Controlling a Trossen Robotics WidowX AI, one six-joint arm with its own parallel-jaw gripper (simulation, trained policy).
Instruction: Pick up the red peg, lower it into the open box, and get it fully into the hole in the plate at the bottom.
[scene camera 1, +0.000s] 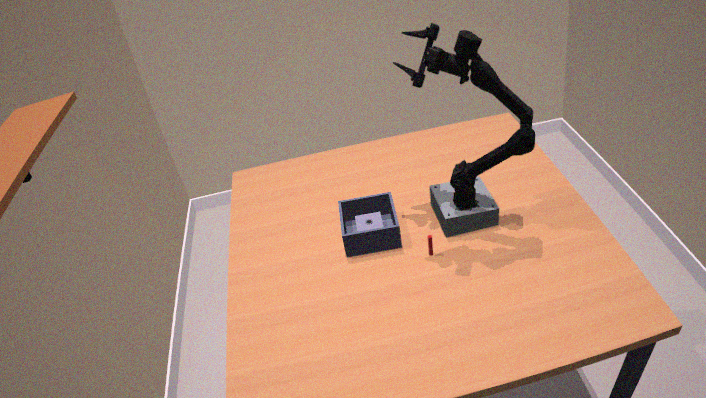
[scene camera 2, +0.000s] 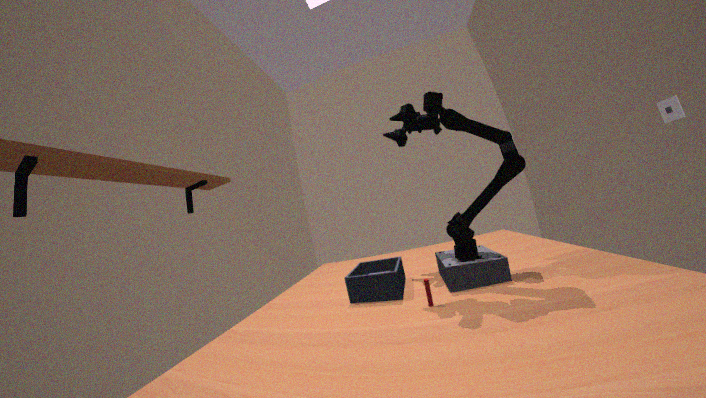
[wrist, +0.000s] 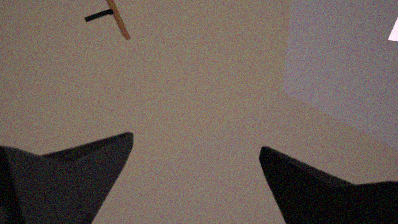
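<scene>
You can see my gripper in scene camera 2 (386, 126), and it's there in scene camera 1 and the wrist view too. For my gripper, (scene camera 1: 423, 34) and (wrist: 371, 183) are the same spot. There's also a blue-grey box, which scene camera 1 and scene camera 2 show, but in the wrist view the box is out of frame. On that box, (scene camera 2: 362, 286) and (scene camera 1: 362, 241) are the same spot.
</scene>
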